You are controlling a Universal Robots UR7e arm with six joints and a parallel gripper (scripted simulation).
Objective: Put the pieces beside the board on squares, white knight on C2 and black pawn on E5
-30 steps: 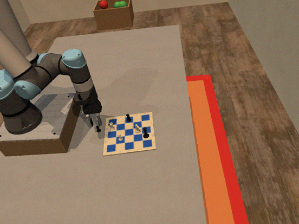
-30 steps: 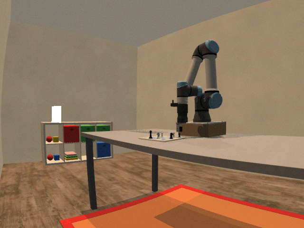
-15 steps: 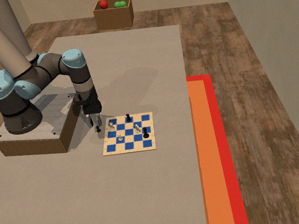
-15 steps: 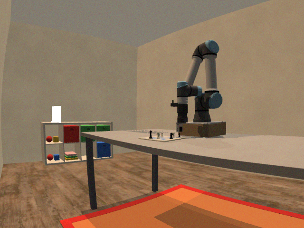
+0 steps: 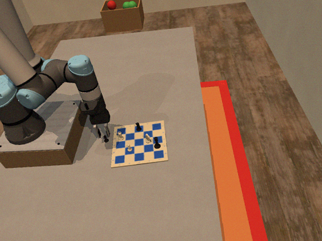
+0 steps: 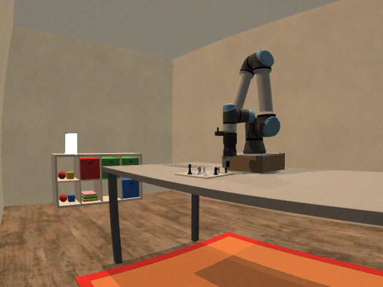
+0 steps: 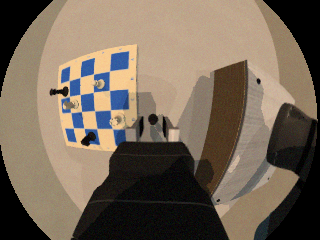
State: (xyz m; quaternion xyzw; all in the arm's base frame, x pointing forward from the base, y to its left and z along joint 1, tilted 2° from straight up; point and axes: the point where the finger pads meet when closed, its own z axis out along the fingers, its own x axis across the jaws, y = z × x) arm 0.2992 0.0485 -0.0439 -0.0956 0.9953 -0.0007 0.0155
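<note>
My hand is 3 cm above the black pawn. Round my hand: white knight 18 cm ahead, 3 cm below; then white pawn 12 cm ahead, 5 cm to the right, 3 cm below; then chessboard 14 cm ahead, 1 cm to the right, 5 cm below.
</note>
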